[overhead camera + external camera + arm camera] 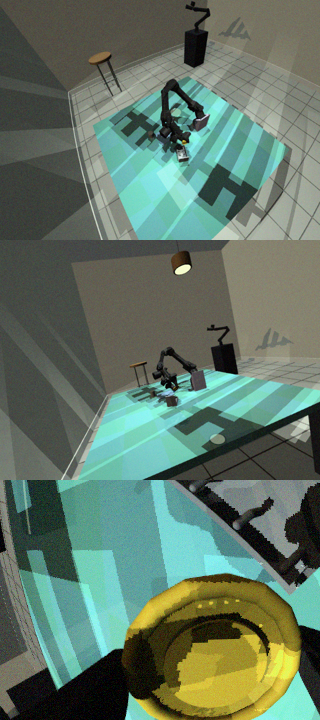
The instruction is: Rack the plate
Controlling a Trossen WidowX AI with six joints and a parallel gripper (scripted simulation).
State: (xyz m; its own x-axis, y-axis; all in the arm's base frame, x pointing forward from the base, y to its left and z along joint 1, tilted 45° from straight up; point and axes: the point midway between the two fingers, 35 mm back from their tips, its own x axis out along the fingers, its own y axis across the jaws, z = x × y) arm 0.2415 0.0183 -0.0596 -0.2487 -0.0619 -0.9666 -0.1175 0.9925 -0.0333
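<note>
My gripper tip is now 60 mm short of the dish rack, 30 mm to the right of it and 60 mm above it. Round my gripper tip: blue spoon: 40 mm behind, 230 mm to the right, 80 mm below; plate: 10 mm above; pale blue-grey patch: 60 mm ahead, 190 mm to the right, 80 mm below.
</note>
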